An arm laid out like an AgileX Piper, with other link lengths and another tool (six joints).
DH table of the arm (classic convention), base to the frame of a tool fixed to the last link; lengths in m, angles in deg. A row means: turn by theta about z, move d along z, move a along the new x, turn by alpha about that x. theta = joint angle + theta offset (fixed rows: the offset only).
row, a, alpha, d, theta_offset
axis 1, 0, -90, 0.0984, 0
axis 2, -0.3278, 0, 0, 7.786
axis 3, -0.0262, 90, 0, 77.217
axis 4, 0, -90, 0.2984, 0
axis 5, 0, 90, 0, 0
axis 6, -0.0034, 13.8, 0.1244, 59
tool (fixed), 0, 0, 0.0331, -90
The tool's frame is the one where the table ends.
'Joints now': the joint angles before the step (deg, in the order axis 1, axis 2, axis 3, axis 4, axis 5, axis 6). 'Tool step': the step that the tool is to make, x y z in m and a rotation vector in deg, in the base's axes. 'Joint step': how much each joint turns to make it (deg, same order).
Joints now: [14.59 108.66 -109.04 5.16 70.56 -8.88]
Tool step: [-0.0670 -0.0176 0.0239 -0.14 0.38 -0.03]
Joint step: [0.00 -12.75 12.88 -0.06 0.27 0.05]
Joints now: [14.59 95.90 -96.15 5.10 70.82 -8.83]
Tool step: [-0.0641 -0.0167 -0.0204 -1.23 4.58 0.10]
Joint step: [0.00 -10.18 14.91 0.00 0.01 -0.11]
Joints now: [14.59 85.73 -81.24 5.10 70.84 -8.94]
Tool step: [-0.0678 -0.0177 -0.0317 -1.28 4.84 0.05]
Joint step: [-0.01 -10.20 15.26 0.00 -0.04 -0.06]
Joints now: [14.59 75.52 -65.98 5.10 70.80 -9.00]
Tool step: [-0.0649 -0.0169 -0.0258 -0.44 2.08 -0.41]
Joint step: [-0.01 -10.98 13.15 0.00 -0.08 0.41]
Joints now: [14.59 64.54 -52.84 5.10 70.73 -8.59]
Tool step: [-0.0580 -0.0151 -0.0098 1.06 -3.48 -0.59]
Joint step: [-0.02 -13.39 9.66 0.00 0.04 0.60]
